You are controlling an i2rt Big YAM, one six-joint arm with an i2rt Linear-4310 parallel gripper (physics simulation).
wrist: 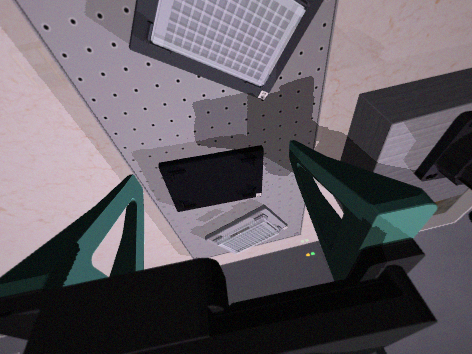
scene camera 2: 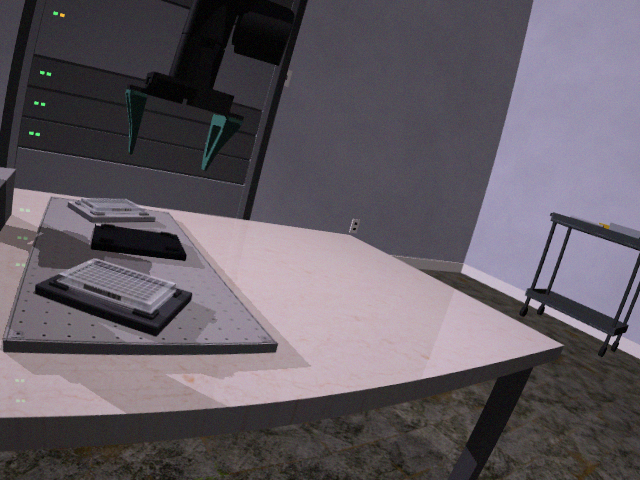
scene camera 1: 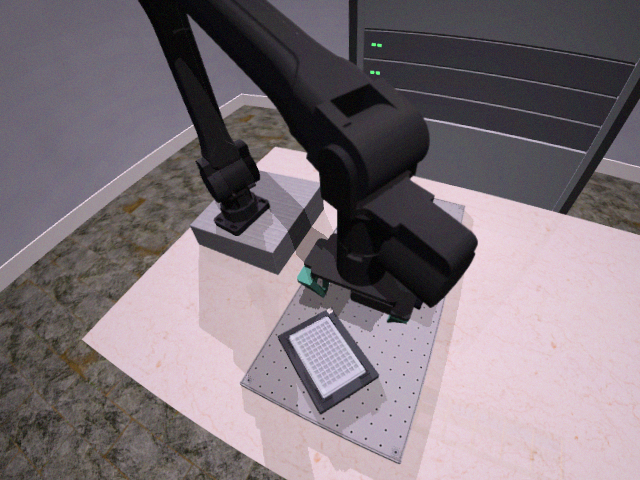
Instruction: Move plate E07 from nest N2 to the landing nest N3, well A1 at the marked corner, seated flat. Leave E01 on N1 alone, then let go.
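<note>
My gripper (scene camera 1: pixel 361 308) (scene camera 2: pixel 167 161) (wrist: pixel 213 164) is open and empty, high above the board. A clear well plate (scene camera 1: pixel 327 356) (scene camera 2: pixel 116 281) (wrist: pixel 227 37) lies in the dark grey front nest (scene camera 1: pixel 328 404) (scene camera 2: pixel 168 312) (wrist: pixel 141 30), whose small white corner tag (scene camera 1: pixel 329 311) (wrist: pixel 263 95) shows. The black middle nest (scene camera 2: pixel 139 242) (wrist: pixel 212 177) holds no plate; it has a white corner tag (wrist: pixel 258 195). The arm hides it in scene camera 1. Another clear plate (scene camera 2: pixel 111 206) (wrist: pixel 250 237) lies in the light grey back nest (scene camera 2: pixel 124 219) (wrist: pixel 277 220). Plate and nest names cannot be read.
The perforated board (scene camera 1: pixel 398 418) (scene camera 2: pixel 232 325) (wrist: pixel 82 65) bears the nests on the pale table (scene camera 1: pixel 516 335) (scene camera 2: pixel 361 315). The arm's grey base block (scene camera 1: pixel 263 248) stands beside the board. A rack cabinet (scene camera 1: pixel 465 144) stands behind, and a cart (scene camera 2: pixel 573 310) stands at the right.
</note>
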